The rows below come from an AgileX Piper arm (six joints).
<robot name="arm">
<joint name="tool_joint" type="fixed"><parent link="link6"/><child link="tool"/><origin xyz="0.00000 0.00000 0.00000"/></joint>
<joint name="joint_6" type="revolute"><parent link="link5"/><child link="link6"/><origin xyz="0.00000 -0.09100 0.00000" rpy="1.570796 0.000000 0.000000"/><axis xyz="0 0 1"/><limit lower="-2.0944" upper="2.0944"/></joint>
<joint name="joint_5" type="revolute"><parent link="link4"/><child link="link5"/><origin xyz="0.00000 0.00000 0.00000" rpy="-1.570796 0.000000 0.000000"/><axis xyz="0 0 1"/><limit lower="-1.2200" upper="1.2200"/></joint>
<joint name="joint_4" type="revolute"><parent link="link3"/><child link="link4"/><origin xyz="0.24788 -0.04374 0.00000" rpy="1.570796 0.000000 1.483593"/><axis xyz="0 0 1"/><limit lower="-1.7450" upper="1.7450"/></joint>
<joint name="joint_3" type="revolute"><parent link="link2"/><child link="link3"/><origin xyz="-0.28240 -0.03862 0.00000"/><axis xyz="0 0 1"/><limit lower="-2.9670" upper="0.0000"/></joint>
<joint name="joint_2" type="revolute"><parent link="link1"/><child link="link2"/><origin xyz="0.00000 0.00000 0.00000" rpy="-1.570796 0.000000 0.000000"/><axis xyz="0 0 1"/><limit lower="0.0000" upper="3.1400"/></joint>
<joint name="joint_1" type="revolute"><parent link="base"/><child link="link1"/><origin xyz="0.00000 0.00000 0.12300"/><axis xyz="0 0 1"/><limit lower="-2.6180" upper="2.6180"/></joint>
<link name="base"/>
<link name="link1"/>
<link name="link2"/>
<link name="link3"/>
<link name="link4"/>
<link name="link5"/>
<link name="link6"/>
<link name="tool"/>
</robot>
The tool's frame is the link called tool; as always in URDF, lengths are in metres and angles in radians.
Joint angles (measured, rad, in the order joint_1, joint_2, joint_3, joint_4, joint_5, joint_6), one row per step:
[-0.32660 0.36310 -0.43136 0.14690 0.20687 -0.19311]
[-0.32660 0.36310 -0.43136 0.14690 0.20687 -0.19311]
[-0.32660 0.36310 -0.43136 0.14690 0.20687 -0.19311]
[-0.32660 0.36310 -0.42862 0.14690 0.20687 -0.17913]
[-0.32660 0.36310 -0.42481 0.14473 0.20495 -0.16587]
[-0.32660 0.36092 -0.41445 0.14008 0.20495 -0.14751]
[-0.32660 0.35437 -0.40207 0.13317 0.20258 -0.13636]
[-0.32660 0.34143 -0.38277 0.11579 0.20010 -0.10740]
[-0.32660 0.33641 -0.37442 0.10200 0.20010 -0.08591]
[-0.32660 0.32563 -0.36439 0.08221 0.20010 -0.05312]
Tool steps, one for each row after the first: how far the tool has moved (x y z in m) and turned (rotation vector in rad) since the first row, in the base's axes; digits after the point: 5 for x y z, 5 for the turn. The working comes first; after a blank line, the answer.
Tool pose at each row, in the base's axes (x y z in m, rotation vector in rad; the steps are taken from these numbers as rounded here):
[0.08129 -0.02465 0.31547 0.20171 1.61393 -0.26524]
[0.08129 -0.02465 0.31547 0.20171 1.61393 -0.26524]
[0.08129 -0.02465 0.31547 0.20171 1.61393 -0.26524]
[0.08143 -0.02469 0.31455 0.21335 1.61468 -0.25416]
[0.08162 -0.02483 0.31344 0.22319 1.61496 -0.24590]
[0.08172 -0.02495 0.31014 0.23636 1.62105 -0.23511]
[0.08113 -0.02491 0.30673 0.24186 1.62386 -0.23268]
[0.07970 -0.02479 0.30151 0.25514 1.62594 -0.22612]
[0.07916 -0.02487 0.29909 0.26429 1.62799 -0.22189]
[0.07770 -0.02475 0.29656 0.27802 1.62501 -0.21494]

[0.00000 0.00000 0.00000 0.00000 0.00000 0.00000]
[0.00000 0.00000 0.00000 0.00000 0.00000 0.00000]
[0.00014 -0.00004 -0.00092 0.01423 -0.00148 -0.00072]
[0.00033 -0.00018 -0.00203 0.02552 -0.00288 -0.00202]
[0.00043 -0.00030 -0.00533 0.04130 0.00097 -0.00382]
[-0.00016 -0.00026 -0.00874 0.04661 0.00314 -0.00585]
[-0.00159 -0.00014 -0.01396 0.05917 0.00369 -0.01040]
[-0.00213 -0.00022 -0.01638 0.06773 0.00475 -0.01371]
[-0.00359 -0.00010 -0.01891 0.08009 0.00033 -0.01843]

